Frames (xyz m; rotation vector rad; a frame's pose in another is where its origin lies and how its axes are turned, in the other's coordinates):
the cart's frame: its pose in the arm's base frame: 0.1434 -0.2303 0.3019 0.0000 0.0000 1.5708
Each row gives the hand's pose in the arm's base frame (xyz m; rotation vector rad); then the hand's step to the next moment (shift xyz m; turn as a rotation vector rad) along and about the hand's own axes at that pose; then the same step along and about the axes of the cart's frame.
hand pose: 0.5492 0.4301 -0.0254 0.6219 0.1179 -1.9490
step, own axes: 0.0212 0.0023 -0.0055 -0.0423 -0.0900 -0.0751
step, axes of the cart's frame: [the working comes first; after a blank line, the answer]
step, axes of the arm's base frame: -0.0029 -0.0165 -0.0143 -0.0367 0.1019 -0.0617

-0.0165 0.0029 -0.0143 0.1019 0.0367 -0.0617
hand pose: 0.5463 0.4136 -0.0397 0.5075 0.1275 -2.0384
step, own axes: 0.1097 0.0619 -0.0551 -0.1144 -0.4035 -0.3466
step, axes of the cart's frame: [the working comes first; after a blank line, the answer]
step, axes of the arm's base frame: 0.0233 -0.1039 -0.0870 -0.1931 0.3986 -0.3160

-0.1039 -0.0233 -0.0870 0.3986 0.1931 -0.3160
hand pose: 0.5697 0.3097 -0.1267 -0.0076 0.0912 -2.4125
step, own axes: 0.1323 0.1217 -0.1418 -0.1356 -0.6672 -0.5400
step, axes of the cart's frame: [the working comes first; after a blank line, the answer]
step, axes of the arm's base frame: -0.0223 -0.1695 -0.1523 -0.3584 0.6213 -0.4906

-0.1695 0.0223 -0.1523 0.6213 0.3584 -0.4906
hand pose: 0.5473 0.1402 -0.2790 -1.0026 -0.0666 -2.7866
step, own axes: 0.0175 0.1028 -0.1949 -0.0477 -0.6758 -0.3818
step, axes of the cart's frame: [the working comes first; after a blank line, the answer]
step, axes of the arm's base frame: -0.1168 -0.1237 -0.1412 -0.3272 0.6325 -0.3125

-0.1237 0.1168 -0.1412 0.6325 0.3272 -0.3125
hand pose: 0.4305 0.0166 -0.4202 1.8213 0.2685 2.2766
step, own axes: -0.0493 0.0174 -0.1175 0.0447 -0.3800 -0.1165
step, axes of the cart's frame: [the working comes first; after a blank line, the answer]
step, axes of the arm's base frame: -0.1051 -0.0315 -0.0671 -0.1033 0.3764 -0.0873

-0.0315 0.1051 -0.0671 0.3764 0.1033 -0.0873
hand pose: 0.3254 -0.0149 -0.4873 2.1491 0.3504 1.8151
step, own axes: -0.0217 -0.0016 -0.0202 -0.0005 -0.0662 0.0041
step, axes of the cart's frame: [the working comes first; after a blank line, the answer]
step, axes of the arm's base frame: -0.0236 -0.0052 -0.0173 0.0046 0.0606 -0.0265

-0.0052 0.0236 -0.0173 0.0606 -0.0046 -0.0265
